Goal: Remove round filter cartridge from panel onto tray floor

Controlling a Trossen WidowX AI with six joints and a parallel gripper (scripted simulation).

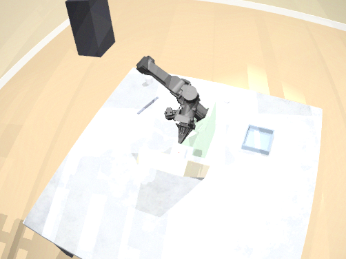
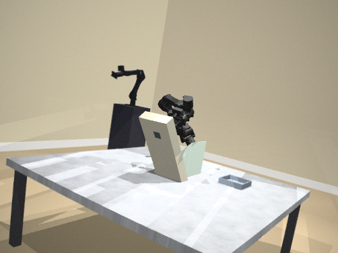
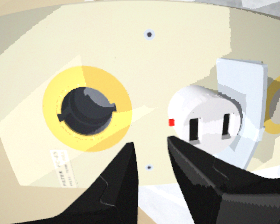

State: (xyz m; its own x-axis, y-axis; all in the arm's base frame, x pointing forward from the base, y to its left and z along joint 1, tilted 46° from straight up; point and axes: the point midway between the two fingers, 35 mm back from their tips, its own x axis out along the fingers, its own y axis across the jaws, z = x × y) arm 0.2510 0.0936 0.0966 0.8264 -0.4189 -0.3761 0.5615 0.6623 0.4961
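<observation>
My gripper tip is now 50 mm above the round filter cartridge. From my gripper tip the other things lie so: tray (340 mm behind, 290 mm to the left, 270 mm below).
</observation>
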